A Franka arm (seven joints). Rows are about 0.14 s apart.
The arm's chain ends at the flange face. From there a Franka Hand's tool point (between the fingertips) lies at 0.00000 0.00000 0.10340 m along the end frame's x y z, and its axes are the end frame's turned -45 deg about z.
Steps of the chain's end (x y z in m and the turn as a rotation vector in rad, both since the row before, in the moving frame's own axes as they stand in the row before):
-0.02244 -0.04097 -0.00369 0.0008 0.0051 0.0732
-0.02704 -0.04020 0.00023 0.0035 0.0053 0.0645
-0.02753 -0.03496 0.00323 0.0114 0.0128 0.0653
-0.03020 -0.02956 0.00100 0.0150 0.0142 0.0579
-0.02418 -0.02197 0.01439 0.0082 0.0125 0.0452
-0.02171 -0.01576 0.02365 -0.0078 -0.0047 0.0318
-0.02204 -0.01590 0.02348 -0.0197 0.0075 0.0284
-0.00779 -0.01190 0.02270 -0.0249 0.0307 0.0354
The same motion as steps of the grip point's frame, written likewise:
0.01352 -0.04451 -0.00369 -0.0030 0.0042 0.0732
0.00994 -0.04739 0.00023 -0.0013 0.0062 0.0645
0.00702 -0.04403 0.00321 -0.0010 0.0171 0.0653
0.00168 -0.04225 0.00098 0.0006 0.0206 0.0579
-0.00006 -0.03228 0.01438 -0.0030 0.0146 0.0452
-0.00512 -0.02628 0.02365 -0.0022 -0.0088 0.0318
-0.00526 -0.02485 0.02346 -0.0192 -0.0086 0.0284
0.00326 -0.00985 0.02262 -0.0393 0.0041 0.0354

